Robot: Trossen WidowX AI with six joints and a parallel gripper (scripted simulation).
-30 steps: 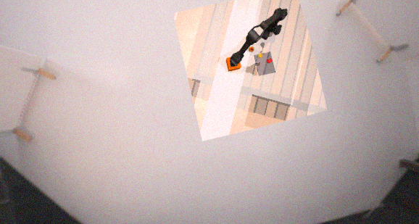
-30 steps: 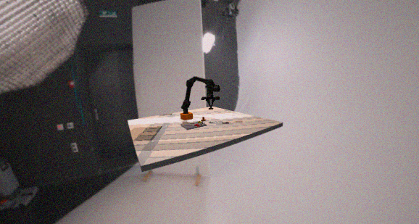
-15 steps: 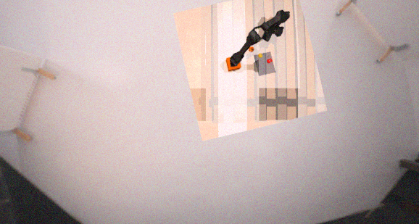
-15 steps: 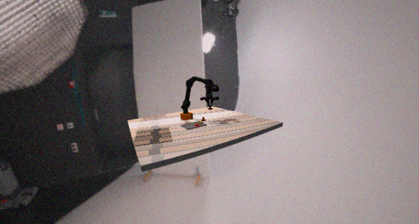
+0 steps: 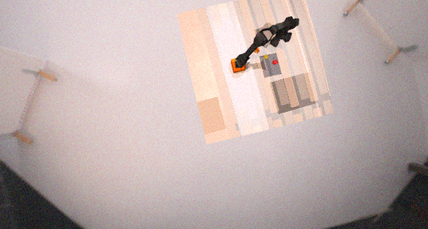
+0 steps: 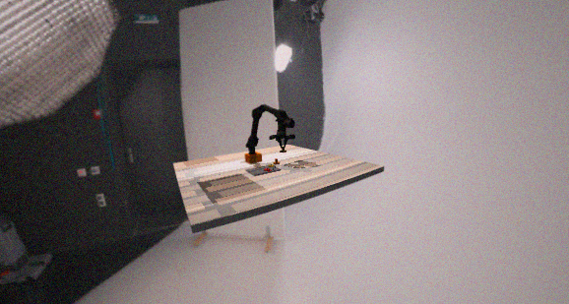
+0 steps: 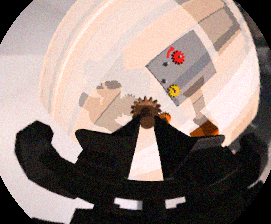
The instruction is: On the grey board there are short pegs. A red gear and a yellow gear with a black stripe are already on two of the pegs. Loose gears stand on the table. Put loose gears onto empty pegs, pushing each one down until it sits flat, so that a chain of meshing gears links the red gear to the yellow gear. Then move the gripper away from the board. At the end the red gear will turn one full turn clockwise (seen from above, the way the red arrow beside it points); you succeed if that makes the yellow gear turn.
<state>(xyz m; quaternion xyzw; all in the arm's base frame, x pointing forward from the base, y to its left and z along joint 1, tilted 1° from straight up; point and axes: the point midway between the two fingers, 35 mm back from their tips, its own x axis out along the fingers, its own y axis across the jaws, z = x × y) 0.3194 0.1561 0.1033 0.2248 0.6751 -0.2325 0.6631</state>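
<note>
Right now my gripper tip is 70 mm short of the red arrow, 140 mm to the left of it and 130 mm above it. Also, from my gripper tip: brown gear: 10 mm below; yellow gear: 40 mm behind, 90 mm to the right, 130 mm below; orange gear: 110 mm behind, 20 mm to the right, 130 mm below.
</note>
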